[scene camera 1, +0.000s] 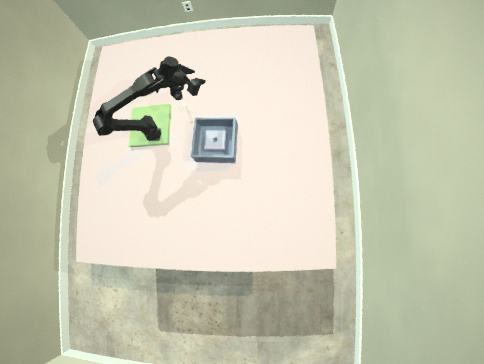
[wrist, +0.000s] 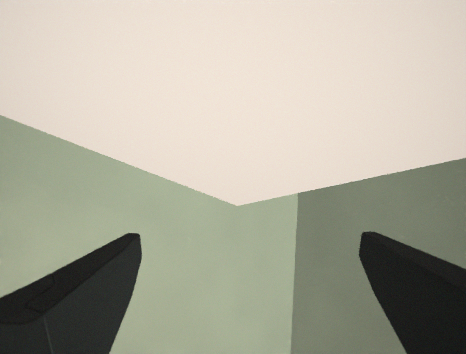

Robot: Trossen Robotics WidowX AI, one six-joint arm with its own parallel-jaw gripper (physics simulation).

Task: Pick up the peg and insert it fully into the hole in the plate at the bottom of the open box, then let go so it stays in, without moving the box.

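Places are measured from the arm's base along level axes (x ahead, y left, z up), in centimetres.
Pixels of known places: gripper, fingertip midpoint: (scene camera 1: 200,76) (wrist: 251,244); arm's base, origin of the base link: (scene camera 1: 154,134).
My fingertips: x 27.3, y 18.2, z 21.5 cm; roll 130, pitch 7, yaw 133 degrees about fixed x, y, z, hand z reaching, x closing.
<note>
For each thing: its top centre in the pictures, then the offset to it from my fingertips. Level surfaces: height alone.
- thin pale-yellow peg, middle of its top: (scene camera 1: 184,104) dz -15.9, dx -11.0, dy -5.1 cm
- open blue-grey box, middle of its top: (scene camera 1: 213,136) dz -14.2, dx +4.4, dy -22.8 cm
- whitish plate, middle of its top: (scene camera 1: 214,139) dz -17.9, dx +4.4, dy -22.8 cm
- pink surface, its level: dz -24.0 cm
A thin pale-yellow peg (scene camera 1: 188,112) lies on the pink surface, between the green base and the box, near the box's upper left corner. The open blue-grey box (scene camera 1: 196,140) holds a whitish plate (scene camera 1: 209,145) at its bottom. A small dark hole (scene camera 1: 215,139) shows at the plate's middle. My gripper (scene camera 1: 199,76) (wrist: 251,244) is open and empty. In the scene view it appears above the peg and a little to the right, with the fingers spread and pointing right. The peg and the box do not show in the wrist view.
A green square base (scene camera 1: 159,111) lies under the arm's foot, left of the box. The arm's links reach up and right above the pink surface (scene camera 1: 280,210). The wrist view shows greenish walls (wrist: 215,280) meeting a pale surface.
</note>
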